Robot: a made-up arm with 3 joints. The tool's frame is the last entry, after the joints.
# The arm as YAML. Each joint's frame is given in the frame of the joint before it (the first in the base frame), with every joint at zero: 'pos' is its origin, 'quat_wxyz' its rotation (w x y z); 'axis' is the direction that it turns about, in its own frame. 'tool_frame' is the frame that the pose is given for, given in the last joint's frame.
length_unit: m
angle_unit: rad
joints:
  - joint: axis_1
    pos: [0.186, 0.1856, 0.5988]
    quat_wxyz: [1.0, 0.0, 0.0, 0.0]
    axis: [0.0, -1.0, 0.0]
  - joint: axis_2
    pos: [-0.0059, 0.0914, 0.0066]
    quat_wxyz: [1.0, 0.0, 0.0, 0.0]
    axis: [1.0, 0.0, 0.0]
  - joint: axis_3
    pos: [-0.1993, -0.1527, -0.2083]
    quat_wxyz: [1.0, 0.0, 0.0, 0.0]
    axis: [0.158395, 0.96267, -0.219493]
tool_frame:
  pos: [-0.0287, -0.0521, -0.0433]
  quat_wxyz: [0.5, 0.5, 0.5, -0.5]
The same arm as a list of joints. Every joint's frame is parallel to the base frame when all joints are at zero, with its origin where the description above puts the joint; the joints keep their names.
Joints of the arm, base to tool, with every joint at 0 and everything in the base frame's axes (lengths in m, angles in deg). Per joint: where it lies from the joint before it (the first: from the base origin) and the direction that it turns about. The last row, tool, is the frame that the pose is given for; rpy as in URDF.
axis_1: offset 0.186 0.1856 0.5988 axis 0 -1 0
axis_2: offset -0.0059 0.0914 0.0066 axis 1 0 0
axis_3: offset -0.1993 -0.1527 -0.2083 axis 0.158395 0.96267 -0.219493
tool: offset -0.0287 -0.0521 -0.0433 rpy 90 90 0

